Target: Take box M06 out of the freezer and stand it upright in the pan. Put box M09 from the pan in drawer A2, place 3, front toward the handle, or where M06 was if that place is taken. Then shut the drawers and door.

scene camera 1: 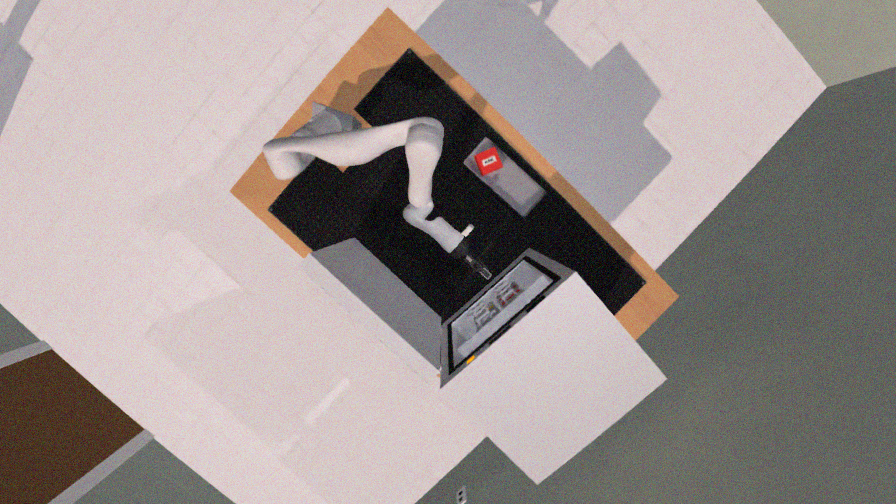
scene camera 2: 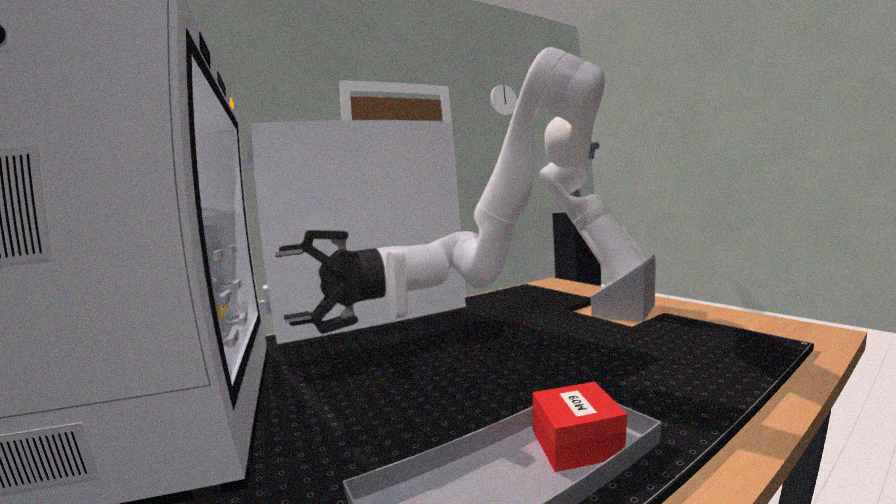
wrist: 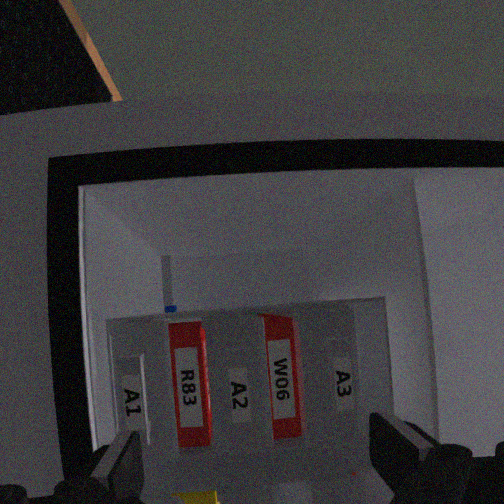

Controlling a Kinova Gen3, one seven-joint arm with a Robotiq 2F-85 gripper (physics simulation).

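My gripper (scene camera 2: 294, 285) is open and empty, pointing level at the freezer's (scene camera 2: 112, 250) open front, a short way outside it. It also shows from above (scene camera 1: 481, 269). In the wrist view, between my fingertips (wrist: 257, 465), I see drawers labelled A1 (wrist: 131, 395), A2 (wrist: 239, 395) and A3 (wrist: 342, 384). A red box labelled R83 (wrist: 189, 384) stands between A1 and A2. A red box whose label reads like M06 (wrist: 281, 377) stands between A2 and A3. Red box M09 (scene camera 2: 579, 426) sits in the grey pan (scene camera 2: 501, 457), also seen from above (scene camera 1: 488, 162).
The freezer door (scene camera 2: 357, 225) stands swung open behind my gripper; it also shows from above (scene camera 1: 382, 300). The pan (scene camera 1: 504, 176) lies near the black mat's edge. The arm's base (scene camera 2: 623, 291) is at the far side of the table. A yellow mark (wrist: 195, 497) sits below the drawers.
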